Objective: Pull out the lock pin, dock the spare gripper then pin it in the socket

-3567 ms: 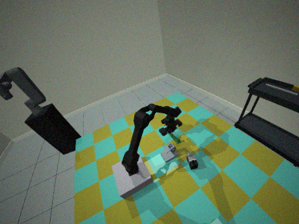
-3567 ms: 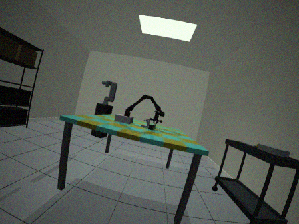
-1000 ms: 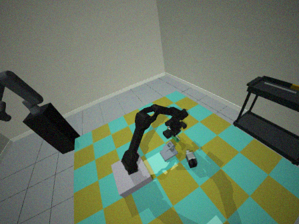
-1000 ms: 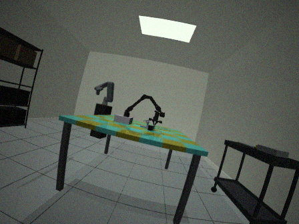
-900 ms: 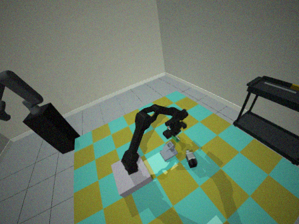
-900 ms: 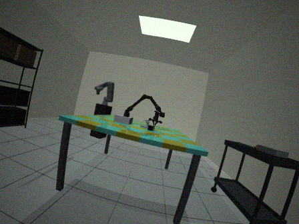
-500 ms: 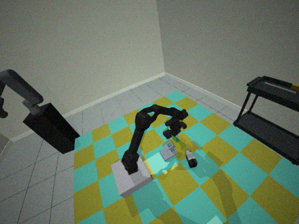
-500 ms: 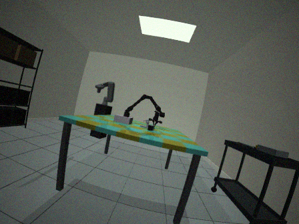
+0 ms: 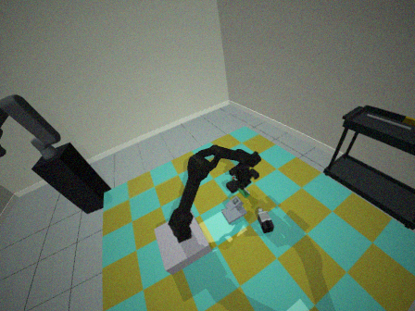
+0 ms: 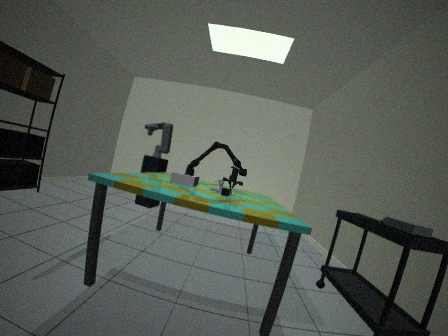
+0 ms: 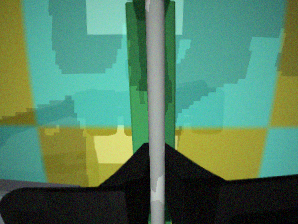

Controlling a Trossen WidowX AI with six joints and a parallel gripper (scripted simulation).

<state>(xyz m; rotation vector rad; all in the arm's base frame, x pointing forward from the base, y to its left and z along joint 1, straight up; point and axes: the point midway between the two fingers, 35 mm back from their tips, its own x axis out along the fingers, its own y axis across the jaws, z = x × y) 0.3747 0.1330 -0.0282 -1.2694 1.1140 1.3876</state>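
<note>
My gripper tip is 2 cm to the right of the green stand. The rest, counted from my gripper tip: socket 10 cm to the right, 10 cm behind, 3 cm above; spare gripper 21 cm to the right, 1 cm above.
</note>
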